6 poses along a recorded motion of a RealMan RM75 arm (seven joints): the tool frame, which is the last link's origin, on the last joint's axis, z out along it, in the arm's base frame.
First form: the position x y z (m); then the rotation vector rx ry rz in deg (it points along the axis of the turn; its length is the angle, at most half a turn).
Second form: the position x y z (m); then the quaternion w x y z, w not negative. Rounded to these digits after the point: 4 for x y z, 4 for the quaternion.
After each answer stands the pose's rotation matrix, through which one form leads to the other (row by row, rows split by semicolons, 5 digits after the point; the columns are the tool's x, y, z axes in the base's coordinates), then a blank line. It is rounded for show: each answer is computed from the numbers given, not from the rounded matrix.
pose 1, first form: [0.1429, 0.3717, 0.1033, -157.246, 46.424, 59.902]
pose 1, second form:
[0.1429, 0.3717, 0.1033, 0.0475, -0.8998, 0.2657, 0.3428]
0.62386 -0.51064 -0.59165; -0.44552 -0.85434 0.26759; -0.64211 0.09666 -0.76049

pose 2, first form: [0.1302, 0.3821, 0.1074, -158.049, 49.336, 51.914]
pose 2, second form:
[0.1302, 0.3821, 0.1074, 0.0565, -0.9094, 0.2839, 0.2987]
0.66038 -0.55008 -0.51119; -0.48253 -0.83244 0.27241; -0.57538 0.06677 -0.81516

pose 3, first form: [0.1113, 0.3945, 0.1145, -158.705, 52.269, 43.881]
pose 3, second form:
[0.1113, 0.3945, 0.1145, 0.0632, -0.9168, 0.3020, 0.2535]
0.68913 -0.58571 -0.42668; -0.52165 -0.80967 0.26892; -0.50297 0.03726 -0.86350

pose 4, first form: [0.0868, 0.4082, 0.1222, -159.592, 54.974, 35.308]
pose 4, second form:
[0.0868, 0.4082, 0.1222, 0.0659, -0.9234, 0.3181, 0.2043]
0.71416 -0.61439 -0.33542; -0.56057 -0.78896 0.25160; -0.41921 0.00835 -0.90785

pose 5, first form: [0.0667, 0.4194, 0.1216, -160.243, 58.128, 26.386]
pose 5, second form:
[0.0667, 0.4194, 0.1216, 0.0655, -0.9270, 0.3363, 0.1526]
0.72725 -0.64344 -0.23896; -0.60345 -0.76527 0.22407; -0.32704 -0.01876 -0.94482

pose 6, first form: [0.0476, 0.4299, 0.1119, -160.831, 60.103, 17.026]
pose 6, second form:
[0.0476, 0.4299, 0.1119, 0.0651, -0.9302, 0.3476, 0.0985]
0.73894 -0.65950 -0.13794; -0.63386 -0.74986 0.18954; -0.22844 -0.05262 -0.97213

